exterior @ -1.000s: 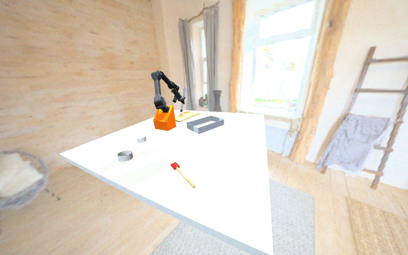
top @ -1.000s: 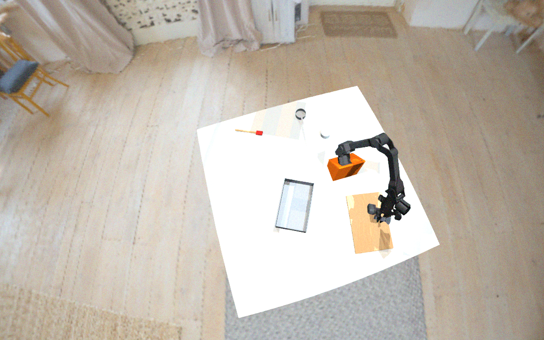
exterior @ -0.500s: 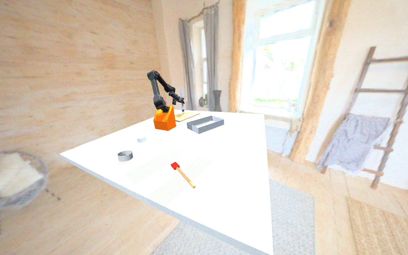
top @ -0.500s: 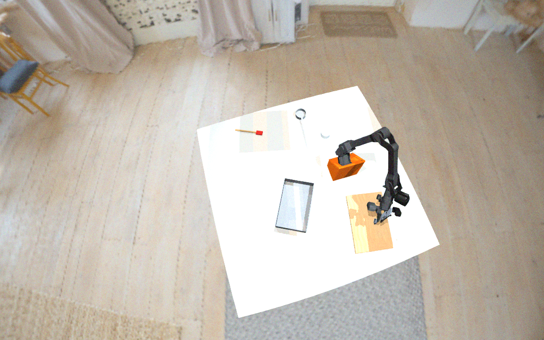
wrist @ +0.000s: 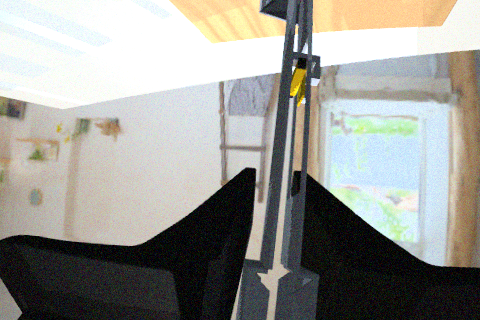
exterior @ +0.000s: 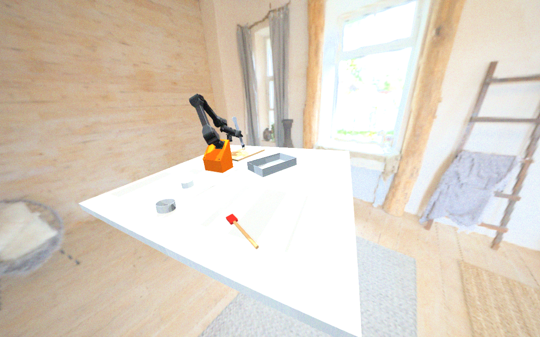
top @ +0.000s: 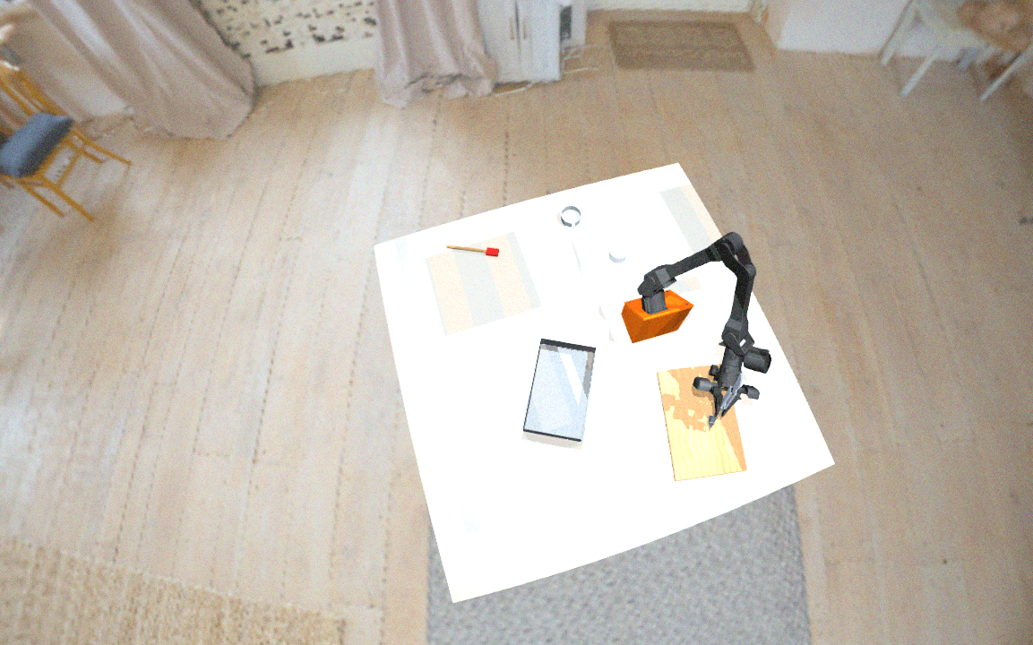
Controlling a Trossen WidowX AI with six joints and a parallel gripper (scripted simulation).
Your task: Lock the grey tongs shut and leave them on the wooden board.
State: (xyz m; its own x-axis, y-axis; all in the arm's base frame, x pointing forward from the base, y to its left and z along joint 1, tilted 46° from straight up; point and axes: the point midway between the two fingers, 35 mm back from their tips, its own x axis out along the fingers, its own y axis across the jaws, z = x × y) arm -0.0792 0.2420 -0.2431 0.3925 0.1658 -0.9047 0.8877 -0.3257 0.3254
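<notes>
My gripper tip is 15 cm above the wooden board and 2 cm to the left of it. Also, from my gripper tip: roasting tin (41 cm ahead, 25 cm to the right, 13 cm below); yellow lock piece (3 cm below, 1 cm to the right, 1 cm behind).
</notes>
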